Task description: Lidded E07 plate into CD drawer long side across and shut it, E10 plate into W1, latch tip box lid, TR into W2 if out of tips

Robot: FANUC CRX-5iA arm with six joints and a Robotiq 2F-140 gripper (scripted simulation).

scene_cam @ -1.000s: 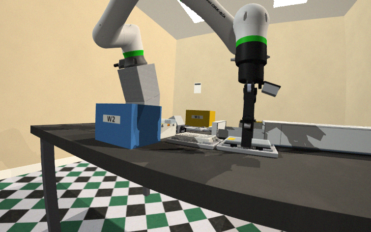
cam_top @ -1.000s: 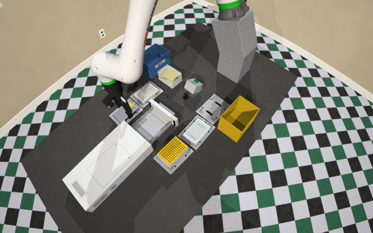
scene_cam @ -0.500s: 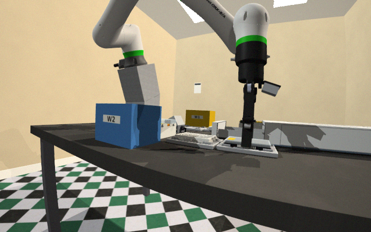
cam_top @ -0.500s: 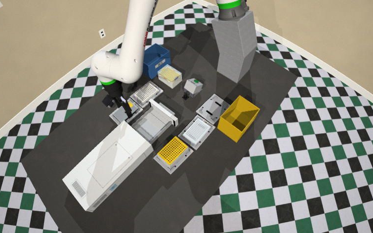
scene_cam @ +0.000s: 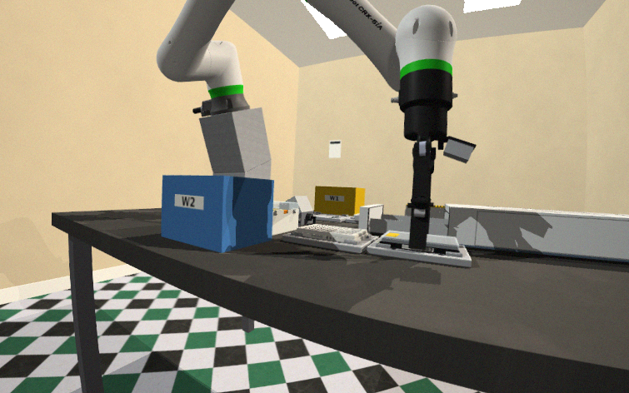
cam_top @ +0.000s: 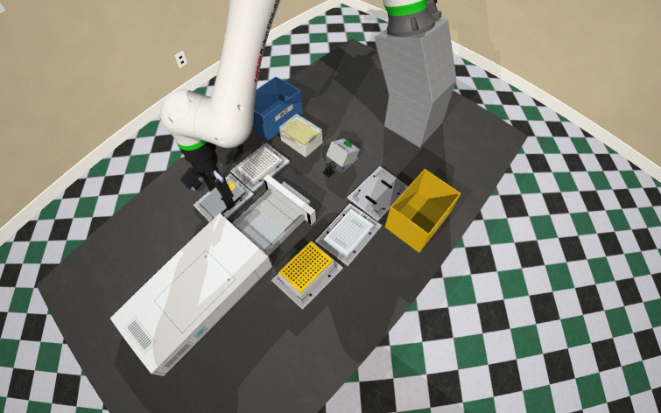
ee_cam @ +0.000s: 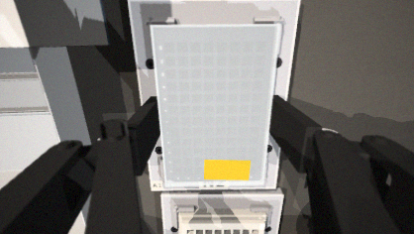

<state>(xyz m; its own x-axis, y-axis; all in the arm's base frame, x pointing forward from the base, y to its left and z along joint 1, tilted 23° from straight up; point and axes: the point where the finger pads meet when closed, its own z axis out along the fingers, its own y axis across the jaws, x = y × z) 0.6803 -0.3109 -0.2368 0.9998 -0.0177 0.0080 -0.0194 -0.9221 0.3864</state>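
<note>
Right now the lid is 20 mm below my hand. From my hand the other things lie so: black assay plate: 20 mm below; then white plate: 170 mm behind, 20 mm below; then nest N2: 40 mm below.
</note>
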